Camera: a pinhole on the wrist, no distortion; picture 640 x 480 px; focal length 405.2 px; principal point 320.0 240.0 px. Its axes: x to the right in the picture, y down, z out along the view. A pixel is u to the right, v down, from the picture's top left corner.
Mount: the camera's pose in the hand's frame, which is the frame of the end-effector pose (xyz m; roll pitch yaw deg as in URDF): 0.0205 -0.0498 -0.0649 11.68 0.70 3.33
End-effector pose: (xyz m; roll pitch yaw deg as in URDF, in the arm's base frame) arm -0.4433 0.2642 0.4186 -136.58 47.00 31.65
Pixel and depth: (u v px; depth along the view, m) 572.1 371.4 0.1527
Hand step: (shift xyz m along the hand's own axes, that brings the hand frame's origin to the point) 0.1163 -0.0266 0.0935
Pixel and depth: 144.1 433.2 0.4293
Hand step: -0.1665 0.0531 0.3992
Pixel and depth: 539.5 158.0 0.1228
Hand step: 0.0912 -0.0950 0.0495
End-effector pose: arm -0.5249 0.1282 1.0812 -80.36 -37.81 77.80
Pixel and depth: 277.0 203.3 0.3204
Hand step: -0.0043 -0.1447 0.2434
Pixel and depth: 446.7 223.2 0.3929
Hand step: 0.1533 -0.1377 0.3150
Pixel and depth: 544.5 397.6 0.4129
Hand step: 0.2499 0.0374 0.3691
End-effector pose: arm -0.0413 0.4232 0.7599 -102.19 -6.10 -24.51
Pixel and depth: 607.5 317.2 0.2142
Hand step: 0.1751 -0.0442 0.1513
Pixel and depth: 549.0 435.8 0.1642
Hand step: 0.1127 0.0001 0.1108
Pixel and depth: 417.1 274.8 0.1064
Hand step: 0.0480 -0.0608 0.0408
